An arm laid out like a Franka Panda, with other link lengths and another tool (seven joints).
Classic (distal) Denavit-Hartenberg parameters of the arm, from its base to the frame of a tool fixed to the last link. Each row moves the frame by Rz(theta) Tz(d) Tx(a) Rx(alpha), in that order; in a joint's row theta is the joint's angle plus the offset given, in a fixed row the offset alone. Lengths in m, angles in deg.
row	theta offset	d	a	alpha
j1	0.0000	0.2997	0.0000	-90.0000
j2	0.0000	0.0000	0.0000	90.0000
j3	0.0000	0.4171	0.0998	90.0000
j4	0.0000	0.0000	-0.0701	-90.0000
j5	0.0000	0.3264	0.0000	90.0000
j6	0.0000	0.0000	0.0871	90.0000
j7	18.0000	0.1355	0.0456	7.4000
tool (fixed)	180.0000	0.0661	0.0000	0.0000
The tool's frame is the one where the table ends.
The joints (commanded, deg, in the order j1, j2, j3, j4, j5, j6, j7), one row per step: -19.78 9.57 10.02 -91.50 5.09 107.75 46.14; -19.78 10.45 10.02 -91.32 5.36 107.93 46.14; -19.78 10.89 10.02 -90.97 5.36 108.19 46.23; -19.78 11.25 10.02 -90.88 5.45 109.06 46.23; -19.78 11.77 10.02 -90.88 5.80 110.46 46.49; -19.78 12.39 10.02 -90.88 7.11 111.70 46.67
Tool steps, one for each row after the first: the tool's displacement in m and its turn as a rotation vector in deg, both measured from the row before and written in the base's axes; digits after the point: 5 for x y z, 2 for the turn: 0.00425 -0.00065 -0.00794 0.49 0.43 -0.08; 0.00334 -0.00109 -0.00144 0.05 -0.17 -0.13; 0.00425 -0.00106 -0.00126 0.03 -0.61 -0.13; 0.00600 -0.00108 -0.00264 0.28 -0.90 -0.51; 0.00616 0.00140 -0.00441 1.26 -0.81 -0.65
